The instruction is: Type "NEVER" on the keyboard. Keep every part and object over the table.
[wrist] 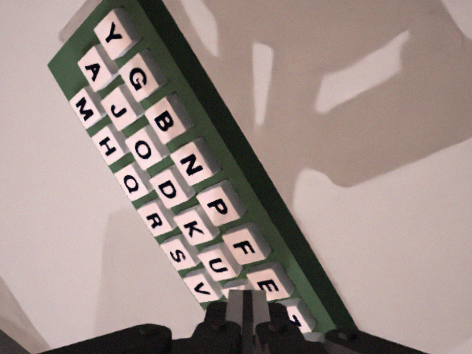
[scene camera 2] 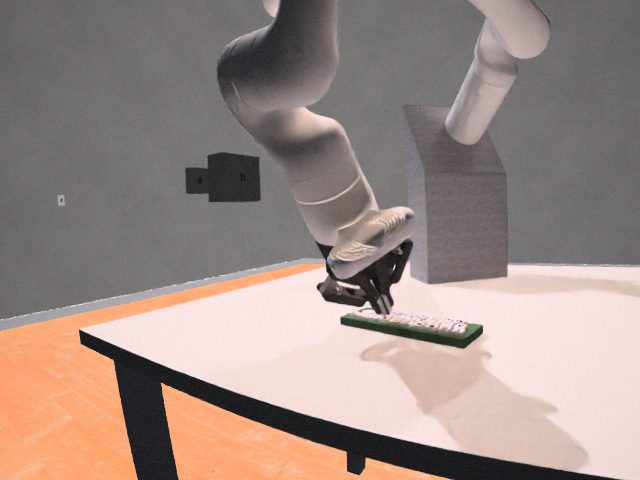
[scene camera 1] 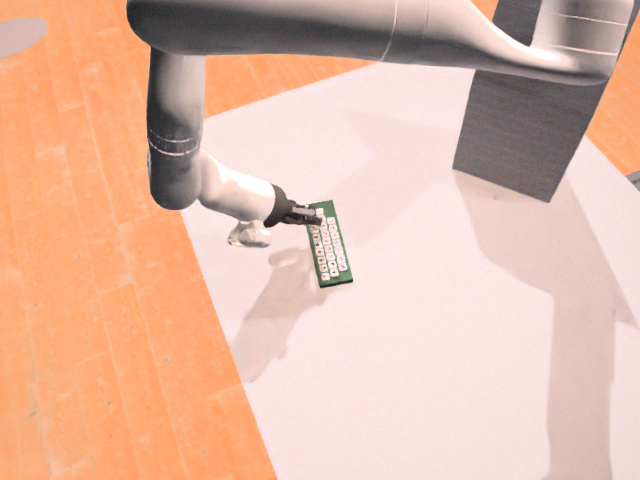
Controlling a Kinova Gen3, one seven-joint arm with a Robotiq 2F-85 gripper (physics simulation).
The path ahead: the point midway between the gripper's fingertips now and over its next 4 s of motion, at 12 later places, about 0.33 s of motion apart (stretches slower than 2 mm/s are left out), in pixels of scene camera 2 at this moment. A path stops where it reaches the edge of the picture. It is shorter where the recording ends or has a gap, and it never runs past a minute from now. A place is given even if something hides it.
My gripper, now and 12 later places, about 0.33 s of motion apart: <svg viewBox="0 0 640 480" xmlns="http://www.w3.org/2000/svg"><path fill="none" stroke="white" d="M384 310L384 310L384 311L384 311L385 312L385 313L385 308L384 306L385 301L385 302L422 306L423 305L422 305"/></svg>
